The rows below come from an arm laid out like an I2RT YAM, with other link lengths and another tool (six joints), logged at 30 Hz.
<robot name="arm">
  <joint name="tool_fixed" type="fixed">
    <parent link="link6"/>
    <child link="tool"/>
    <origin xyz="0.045 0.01 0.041" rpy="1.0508 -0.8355 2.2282"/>
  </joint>
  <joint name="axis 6" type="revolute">
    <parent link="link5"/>
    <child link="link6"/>
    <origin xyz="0.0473 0 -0.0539"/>
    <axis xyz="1 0 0"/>
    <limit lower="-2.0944" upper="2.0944"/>
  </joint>
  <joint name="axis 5" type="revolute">
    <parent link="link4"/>
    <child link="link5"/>
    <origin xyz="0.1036 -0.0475 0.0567"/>
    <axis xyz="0 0 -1"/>
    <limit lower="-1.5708" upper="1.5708"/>
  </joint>
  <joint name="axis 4" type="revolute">
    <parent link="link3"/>
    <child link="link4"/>
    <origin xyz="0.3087 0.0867 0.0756"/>
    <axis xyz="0 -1 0"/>
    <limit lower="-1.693" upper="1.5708"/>
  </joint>
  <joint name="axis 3" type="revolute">
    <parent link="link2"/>
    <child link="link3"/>
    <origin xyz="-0.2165 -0.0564 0"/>
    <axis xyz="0 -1 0"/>
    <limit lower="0" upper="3.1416"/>
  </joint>
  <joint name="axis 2" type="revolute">
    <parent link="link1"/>
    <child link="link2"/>
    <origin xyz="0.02 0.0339 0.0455"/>
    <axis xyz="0 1 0"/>
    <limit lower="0" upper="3.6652"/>
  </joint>
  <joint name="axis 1" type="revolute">
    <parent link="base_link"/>
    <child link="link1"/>
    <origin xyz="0 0 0.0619"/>
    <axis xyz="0 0 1"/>
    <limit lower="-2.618" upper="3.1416"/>
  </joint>
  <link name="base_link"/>
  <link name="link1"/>
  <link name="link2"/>
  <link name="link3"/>
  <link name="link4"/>
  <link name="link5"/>
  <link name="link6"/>
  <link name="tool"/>
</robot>
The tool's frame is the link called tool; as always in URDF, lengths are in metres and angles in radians.
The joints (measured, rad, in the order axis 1, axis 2, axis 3, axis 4, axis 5, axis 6), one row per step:
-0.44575 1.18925 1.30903 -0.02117 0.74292 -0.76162
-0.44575 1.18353 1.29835 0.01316 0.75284 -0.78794
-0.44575 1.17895 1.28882 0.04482 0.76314 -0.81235
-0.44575 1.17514 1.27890 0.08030 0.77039 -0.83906
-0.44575 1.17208 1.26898 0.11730 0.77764 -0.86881
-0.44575 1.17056 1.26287 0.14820 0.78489 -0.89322
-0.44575 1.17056 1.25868 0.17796 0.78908 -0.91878
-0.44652 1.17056 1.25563 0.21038 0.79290 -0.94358
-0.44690 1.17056 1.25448 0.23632 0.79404 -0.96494
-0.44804 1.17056 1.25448 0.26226 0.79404 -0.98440
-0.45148 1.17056 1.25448 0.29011 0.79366 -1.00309
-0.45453 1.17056 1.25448 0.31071 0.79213 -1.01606
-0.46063 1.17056 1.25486 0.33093 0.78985 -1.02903
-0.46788 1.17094 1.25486 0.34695 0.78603 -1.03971
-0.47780 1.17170 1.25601 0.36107 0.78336 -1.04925
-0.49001 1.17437 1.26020 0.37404 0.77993 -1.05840
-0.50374 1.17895 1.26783 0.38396 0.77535 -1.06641
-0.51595 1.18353 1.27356 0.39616 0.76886 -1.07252
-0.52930 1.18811 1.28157 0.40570 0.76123 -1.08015
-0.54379 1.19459 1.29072 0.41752 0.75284 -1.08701
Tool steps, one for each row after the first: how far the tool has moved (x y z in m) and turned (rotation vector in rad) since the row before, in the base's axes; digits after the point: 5 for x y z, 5 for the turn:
-0.00186 0.00036 0.00275 -0.02123 -0.00257 -0.01204
-0.00173 0.00020 0.00235 -0.01881 -0.00202 -0.01269
-0.00145 0.00039 0.00245 -0.02068 -0.00213 -0.01039
-0.00134 0.00035 0.00227 -0.02155 -0.00006 -0.01131
-0.00131 0.00024 0.00250 -0.01769 -0.00165 -0.01097
-0.00087 0.00033 0.00255 -0.01803 0.00034 -0.00858
-0.00147 0.00027 0.00357 -0.01922 -0.00381 -0.00927
-0.00124 0.00056 0.00341 -0.01670 -0.00261 -0.00601
-0.00163 0.00048 0.00401 -0.01684 -0.00530 -0.00560
-0.00232 -0.00022 0.00434 -0.01748 -0.00769 -0.00770
-0.00181 -0.00023 0.00322 -0.01307 -0.00627 -0.00504
-0.00246 -0.00122 0.00332 -0.01335 -0.00611 -0.00760
-0.00214 -0.00176 0.00234 -0.01116 -0.00344 -0.00686
-0.00274 -0.00279 0.00241 -0.00999 -0.00362 -0.01037
-0.00299 -0.00362 0.00292 -0.01024 -0.00371 -0.01197
-0.00299 -0.00419 0.00332 -0.00980 -0.00305 -0.01221
-0.00250 -0.00355 0.00289 -0.01044 -0.00457 -0.00847
-0.00286 -0.00373 0.00346 -0.01117 -0.00244 -0.00923
-0.00289 -0.00416 0.00366 -0.01224 -0.00410 -0.00957

